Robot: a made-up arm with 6 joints.
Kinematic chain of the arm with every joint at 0, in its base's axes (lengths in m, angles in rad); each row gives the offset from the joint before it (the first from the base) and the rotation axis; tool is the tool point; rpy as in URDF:
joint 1: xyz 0 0 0.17 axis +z
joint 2: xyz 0 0 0 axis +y
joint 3: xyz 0.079 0 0.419 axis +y
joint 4: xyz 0.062 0 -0.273 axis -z
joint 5: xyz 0 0 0 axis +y
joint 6: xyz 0.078 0 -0.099 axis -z
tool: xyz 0 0 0 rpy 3.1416 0 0
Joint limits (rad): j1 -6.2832..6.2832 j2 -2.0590..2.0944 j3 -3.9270..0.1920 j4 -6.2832..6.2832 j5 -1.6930..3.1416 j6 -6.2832..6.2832
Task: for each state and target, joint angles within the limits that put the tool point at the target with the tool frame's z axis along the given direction. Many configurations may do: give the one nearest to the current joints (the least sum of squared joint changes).
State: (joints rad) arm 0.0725 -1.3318 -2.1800 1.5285 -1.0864 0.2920
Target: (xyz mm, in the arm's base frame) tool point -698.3 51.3 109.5 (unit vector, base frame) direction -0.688 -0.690 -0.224
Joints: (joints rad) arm -0.2337 -1.8266 -2.5699 1.1505 -1.1430 0.2920
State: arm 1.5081 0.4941 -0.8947 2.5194 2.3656 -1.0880
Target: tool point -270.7 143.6 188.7 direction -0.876 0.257 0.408
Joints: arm 2.3876 0.5756 -0.0167 2.4259 2.4620 -1.0880
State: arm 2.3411 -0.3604 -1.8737 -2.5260 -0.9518 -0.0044
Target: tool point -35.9 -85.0 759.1 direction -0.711 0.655 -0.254
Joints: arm 1.7620 -0.4662 -2.5071 -2.5252 -1.6913 -0.0044
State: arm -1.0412 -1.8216 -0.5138 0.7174 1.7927 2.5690
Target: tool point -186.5 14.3 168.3 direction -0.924 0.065 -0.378
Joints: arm -0.1538 -1.4268 0.1899 -0.1167 2.4155 2.5690
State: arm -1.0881 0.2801 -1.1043 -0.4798 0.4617 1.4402
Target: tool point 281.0 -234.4 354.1 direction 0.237 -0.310 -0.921
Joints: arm -0.7298 -0.0911 -0.5727 -0.2684 0.2789 1.4402
